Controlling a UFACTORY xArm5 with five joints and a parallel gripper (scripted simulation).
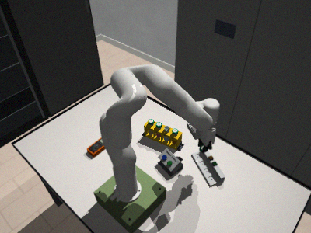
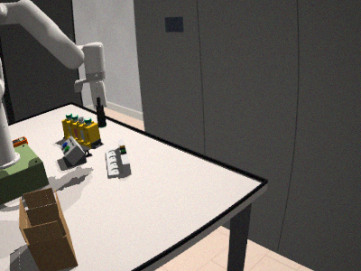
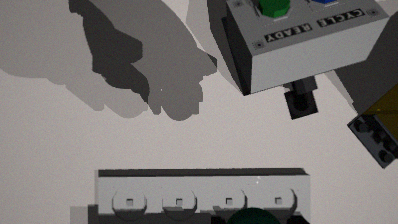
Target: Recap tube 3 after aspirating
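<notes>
My gripper is now 16 cm to the right of the blue cycle key, 11 cm past it and 11 cm above it. Also, from my hand: key housing (13 cm to the left, 12 cm below, 10 cm behind); cardboard box (41 cm behind, 33 cm to the right, 11 cm below); green ready key (12 cm behind, 11 cm to the left, 11 cm below).
</notes>
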